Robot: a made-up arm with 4 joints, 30 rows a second.
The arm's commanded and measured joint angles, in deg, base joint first. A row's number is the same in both.
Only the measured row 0 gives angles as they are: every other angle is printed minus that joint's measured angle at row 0.
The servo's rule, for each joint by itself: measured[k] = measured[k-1] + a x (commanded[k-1-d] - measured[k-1]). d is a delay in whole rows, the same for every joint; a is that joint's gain. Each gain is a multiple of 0.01, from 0.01 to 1. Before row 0 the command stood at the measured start. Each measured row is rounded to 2 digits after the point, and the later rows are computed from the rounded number. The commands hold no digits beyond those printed.
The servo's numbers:
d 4
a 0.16 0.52 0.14 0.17
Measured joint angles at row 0:
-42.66 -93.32 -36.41 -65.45
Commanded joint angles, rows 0 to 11:
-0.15 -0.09 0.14 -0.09
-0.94 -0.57 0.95 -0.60
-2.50 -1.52 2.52 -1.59
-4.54 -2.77 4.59 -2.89
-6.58 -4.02 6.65 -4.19
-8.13 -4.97 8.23 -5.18
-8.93 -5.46 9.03 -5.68
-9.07 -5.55 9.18 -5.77
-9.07 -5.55 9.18 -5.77
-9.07 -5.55 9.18 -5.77
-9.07 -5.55 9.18 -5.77
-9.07 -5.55 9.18 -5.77
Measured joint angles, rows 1 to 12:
0.00 0.00 0.00 0.00
0.00 0.00 0.00 0.00
0.00 0.00 0.00 0.00
0.00 0.00 0.00 0.00
-0.02 -0.05 0.02 -0.02
-0.17 -0.32 0.15 -0.12
-0.54 -0.94 0.48 -0.37
-1.18 -1.89 1.06 -0.80
-2.04 -3.00 1.84 -1.38
-3.01 -4.02 2.73 -2.03
-3.96 -4.77 3.61 -2.65
-4.78 -5.18 4.39 -3.18

